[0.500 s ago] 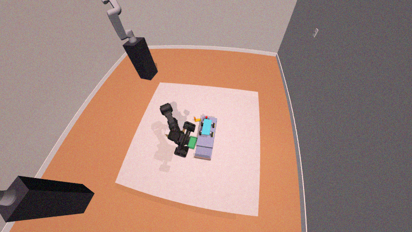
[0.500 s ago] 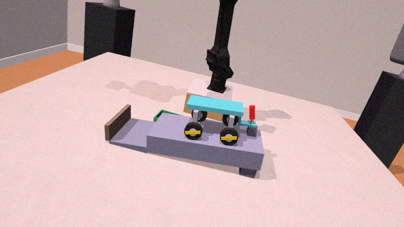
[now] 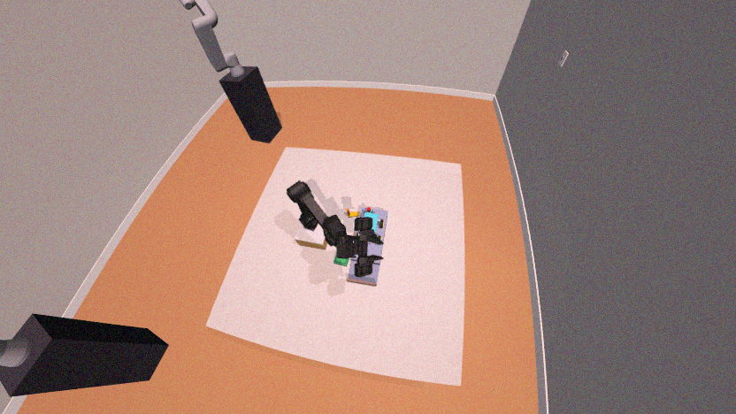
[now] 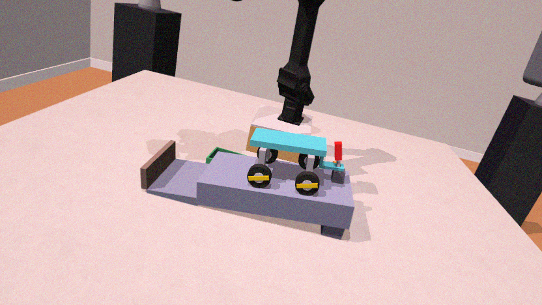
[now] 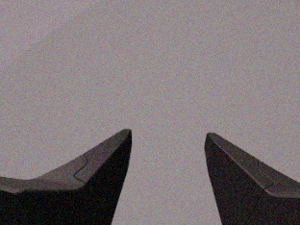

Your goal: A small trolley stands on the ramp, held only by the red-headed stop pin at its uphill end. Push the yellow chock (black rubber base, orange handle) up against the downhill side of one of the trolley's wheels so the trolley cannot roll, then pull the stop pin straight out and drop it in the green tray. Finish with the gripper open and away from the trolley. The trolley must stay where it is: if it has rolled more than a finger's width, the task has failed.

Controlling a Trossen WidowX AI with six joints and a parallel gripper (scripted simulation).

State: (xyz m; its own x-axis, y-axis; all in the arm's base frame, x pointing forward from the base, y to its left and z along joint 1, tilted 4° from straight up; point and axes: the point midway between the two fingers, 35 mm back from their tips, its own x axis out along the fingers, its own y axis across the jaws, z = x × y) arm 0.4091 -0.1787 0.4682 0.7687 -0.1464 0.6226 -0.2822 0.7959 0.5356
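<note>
My gripper tip is 530 mm above the yellow chock, 360 mm to the right of it and 300 mm past it. Round my gripper tip: cyan trolley: 440 mm below, 250 mm to the left, 150 mm behind; red-headed stop pin: 420 mm below, 350 mm to the left, 180 mm behind; brown end board: 520 mm below, 110 mm behind.
</note>
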